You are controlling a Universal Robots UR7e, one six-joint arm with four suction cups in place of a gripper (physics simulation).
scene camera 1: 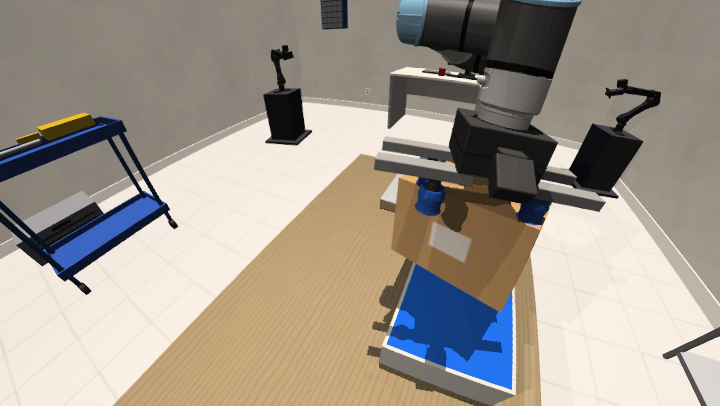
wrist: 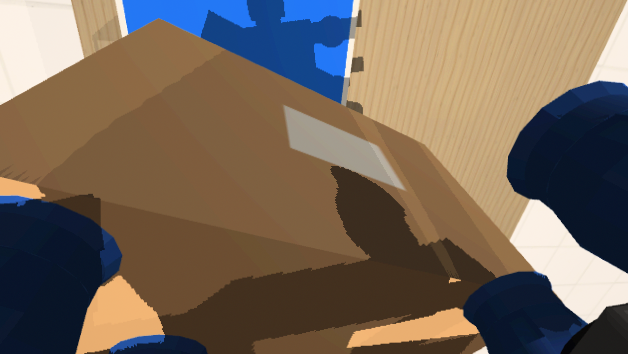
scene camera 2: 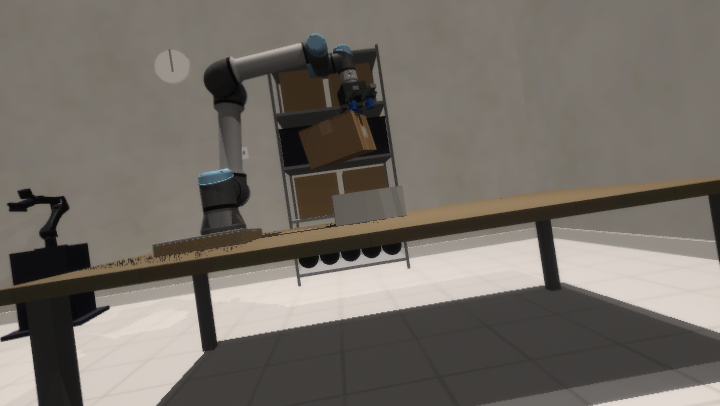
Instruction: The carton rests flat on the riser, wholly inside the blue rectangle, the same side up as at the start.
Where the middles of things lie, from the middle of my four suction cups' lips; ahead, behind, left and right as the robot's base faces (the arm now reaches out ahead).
Right now my suction cup is 80 mm past the brown carton [scene camera 1: 477, 244], 40 mm to the right of it and 110 mm above it. Also, from my suction cup: riser [scene camera 1: 439, 334]: 60 mm to the left, 390 mm below.
